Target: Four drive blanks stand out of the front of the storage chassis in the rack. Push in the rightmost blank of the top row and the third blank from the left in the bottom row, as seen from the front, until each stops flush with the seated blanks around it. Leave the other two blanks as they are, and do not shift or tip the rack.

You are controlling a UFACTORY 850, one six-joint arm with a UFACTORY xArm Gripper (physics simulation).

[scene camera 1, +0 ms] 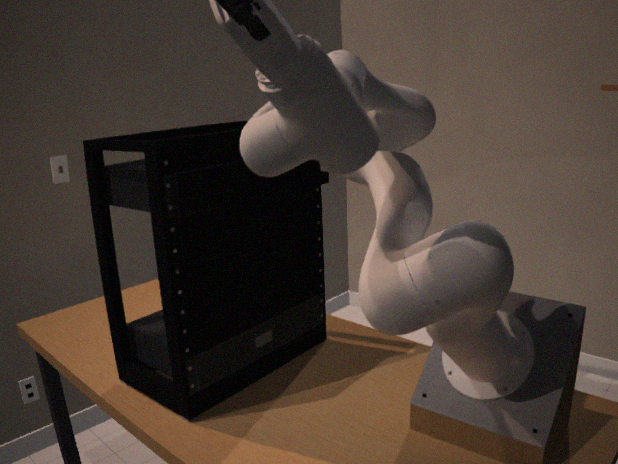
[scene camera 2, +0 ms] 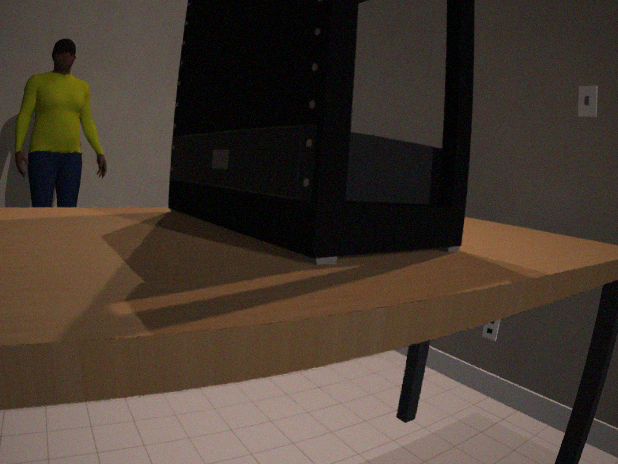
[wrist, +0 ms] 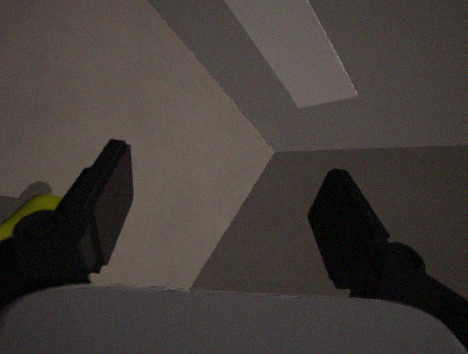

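The black rack (scene camera 1: 167, 275) (scene camera 2: 335, 150) stands upright on the table. Its front is very dark in both scene views. A dark chassis (scene camera 1: 127, 185) shows through the rack's upper side opening in scene camera 1. The separate drive blanks cannot be made out. A small black block (scene camera 1: 324, 177) juts out at the upper right of the rack's front. My gripper (scene camera 1: 252, 20) (wrist: 229, 181) is open and empty, raised above the rack and tilted upward. Its fingertips are cut off in scene camera 1. The wrist view shows walls and ceiling between the fingers, and no rack.
The arm (scene camera 1: 310, 115) crosses in front of the rack's upper right front. Its grey base plate (scene camera 1: 425, 415) is at the right of the wooden table (scene camera 1: 310, 400) (scene camera 2: 225, 325). A lower unit (scene camera 1: 230, 345) (scene camera 2: 260, 165) with a pale label sits at the rack's bottom. A person (scene camera 2: 57, 115) stands beyond the table.
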